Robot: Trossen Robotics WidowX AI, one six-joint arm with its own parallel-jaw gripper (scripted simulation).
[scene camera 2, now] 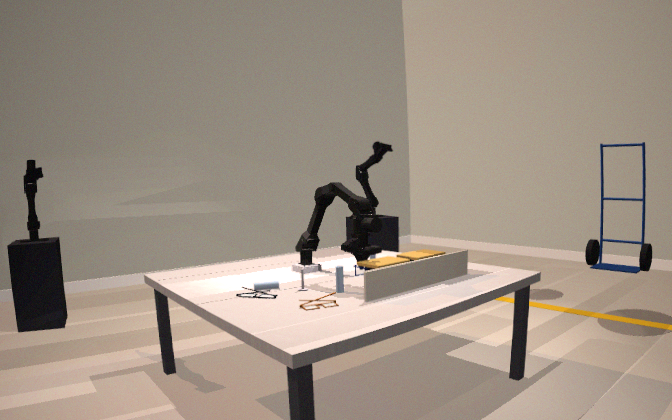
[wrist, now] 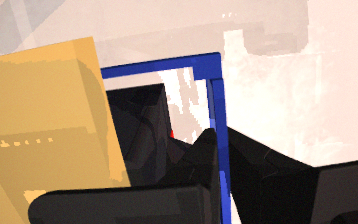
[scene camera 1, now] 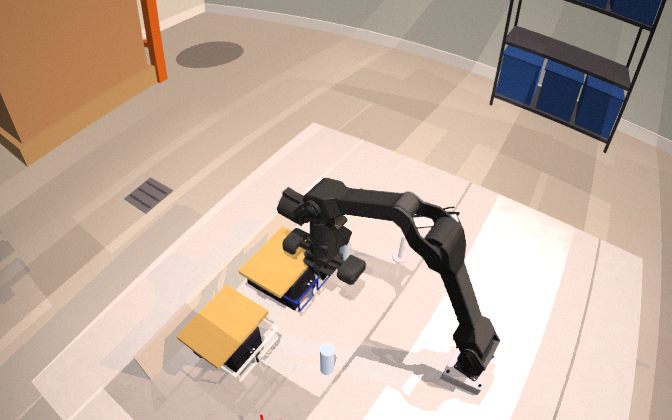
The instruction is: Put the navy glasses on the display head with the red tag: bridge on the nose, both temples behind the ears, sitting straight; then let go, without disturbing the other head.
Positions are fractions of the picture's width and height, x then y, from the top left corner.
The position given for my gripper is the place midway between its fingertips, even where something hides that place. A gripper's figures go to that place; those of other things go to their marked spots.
Labels:
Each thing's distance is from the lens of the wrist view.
my gripper (wrist: 0.60,0.61): 0.11 m
display head (wrist: 0.20,0.60): 0.07 m

